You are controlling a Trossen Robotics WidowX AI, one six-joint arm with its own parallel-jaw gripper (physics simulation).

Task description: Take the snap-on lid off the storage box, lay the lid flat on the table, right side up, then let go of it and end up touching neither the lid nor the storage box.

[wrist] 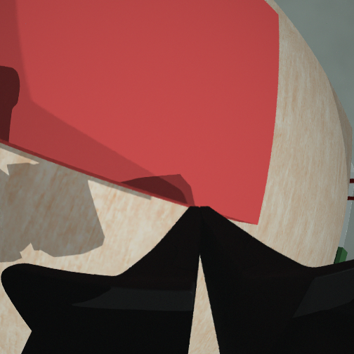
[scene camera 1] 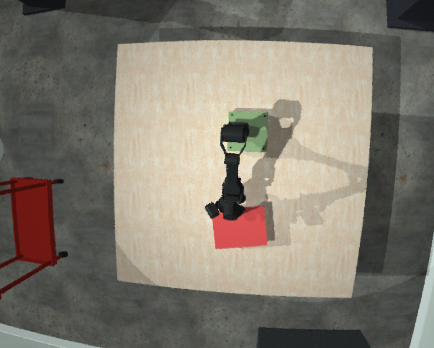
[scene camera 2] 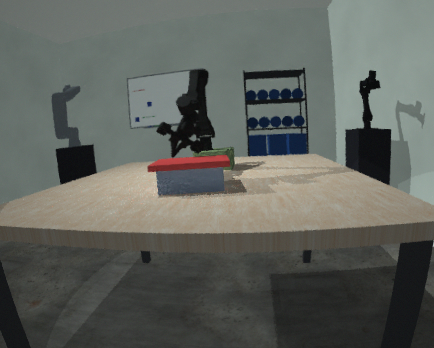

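Note:
The red lid (scene camera 1: 241, 232) (scene camera 2: 190, 163) (wrist: 165, 90) lies level on top of the blue-grey storage box (scene camera 2: 191, 181), right side up, with its rim overhanging the walls. In scene camera 1 the box is hidden under the lid. My gripper (scene camera 1: 231, 216) (wrist: 197, 215) is shut and empty, with its fingertips together. It is at the lid's long edge on the arm base's side, near the lid's left corner in scene camera 1. In the wrist view the fingertips overlap that edge; whether they touch it, I cannot tell. In scene camera 2 the gripper is behind the lid.
The green base plate (scene camera 1: 257, 142) (scene camera 2: 227, 151) of my arm is on the wooden table (scene camera 1: 160, 100) (scene camera 2: 280, 210), behind the box in scene camera 2. A red frame-like object (scene camera 1: 34, 220) stands off the table's left side in scene camera 1.

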